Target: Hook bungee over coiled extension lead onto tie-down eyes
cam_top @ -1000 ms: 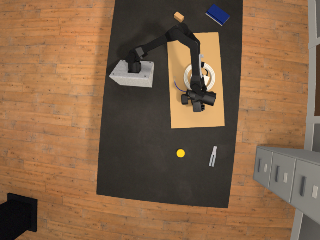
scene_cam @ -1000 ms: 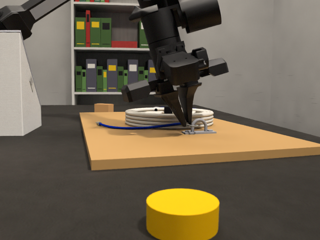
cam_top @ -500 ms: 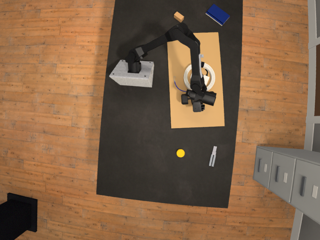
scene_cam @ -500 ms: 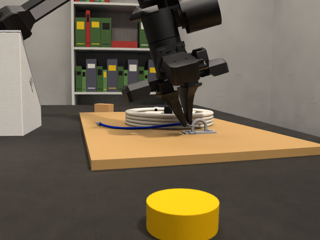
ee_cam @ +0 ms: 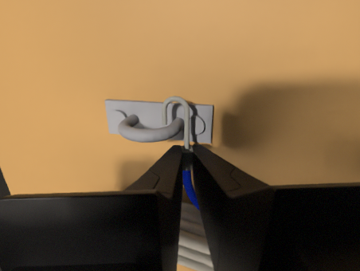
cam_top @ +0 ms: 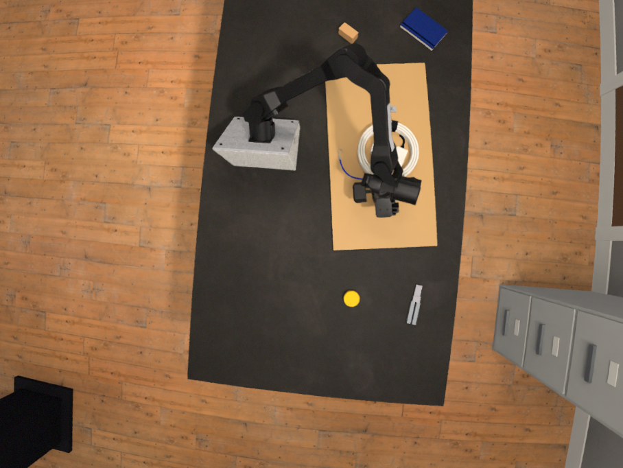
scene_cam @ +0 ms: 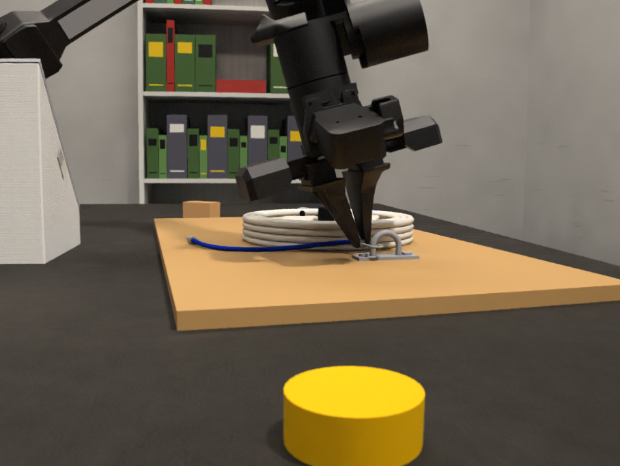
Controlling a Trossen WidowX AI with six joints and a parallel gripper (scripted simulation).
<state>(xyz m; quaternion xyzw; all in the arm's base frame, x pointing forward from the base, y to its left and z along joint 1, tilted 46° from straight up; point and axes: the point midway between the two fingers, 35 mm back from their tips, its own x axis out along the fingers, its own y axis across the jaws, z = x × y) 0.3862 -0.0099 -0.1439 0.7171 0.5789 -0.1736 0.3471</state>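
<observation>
Right now the tan board is 20 mm behind my hand, 130 mm to the left of it and 50 mm below it. Round my hand: block: 170 mm behind, 550 mm to the left, 40 mm below; then yellow puck: 70 mm behind, 350 mm to the right, 50 mm below; then grey clip: 140 mm ahead, 340 mm to the right, 50 mm below.
</observation>
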